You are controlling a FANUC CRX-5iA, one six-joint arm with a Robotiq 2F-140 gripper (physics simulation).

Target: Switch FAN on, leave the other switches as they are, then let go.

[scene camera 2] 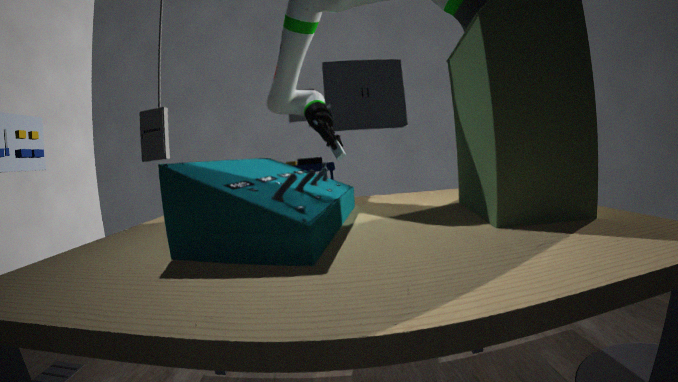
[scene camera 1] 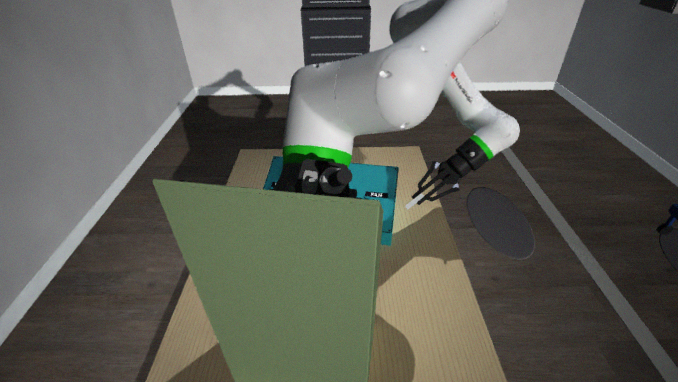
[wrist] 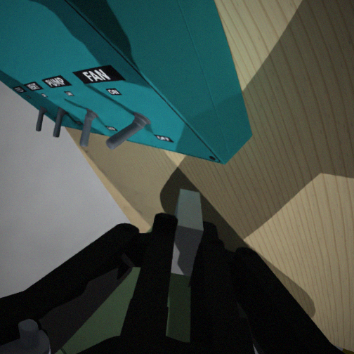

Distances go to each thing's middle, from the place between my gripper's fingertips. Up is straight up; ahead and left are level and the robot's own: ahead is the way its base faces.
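Relative to the teal console [scene camera 1: 373,182], my gripper is 7 cm above it, 21 cm to the right of it and 22 cm short of it.
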